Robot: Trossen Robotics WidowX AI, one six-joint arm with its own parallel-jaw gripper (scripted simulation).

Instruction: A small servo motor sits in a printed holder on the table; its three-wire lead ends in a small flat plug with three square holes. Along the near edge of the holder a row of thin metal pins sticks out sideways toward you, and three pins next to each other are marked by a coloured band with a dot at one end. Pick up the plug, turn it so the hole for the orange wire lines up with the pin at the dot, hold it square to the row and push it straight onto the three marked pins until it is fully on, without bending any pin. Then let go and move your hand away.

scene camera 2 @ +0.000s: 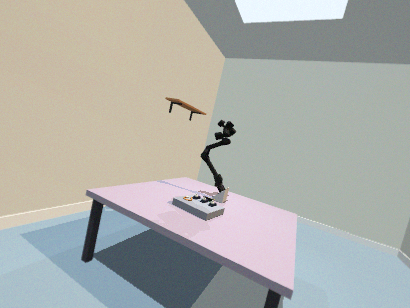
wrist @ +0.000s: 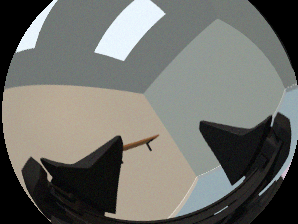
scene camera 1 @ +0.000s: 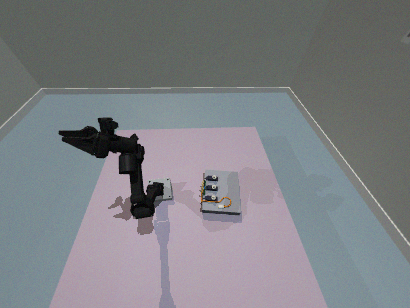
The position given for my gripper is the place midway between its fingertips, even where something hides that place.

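Observation:
My gripper point(scene camera 1: 60, 135) holds nothing, and it is open. The wrist view also shows me the gripper point(wrist: 162, 133).

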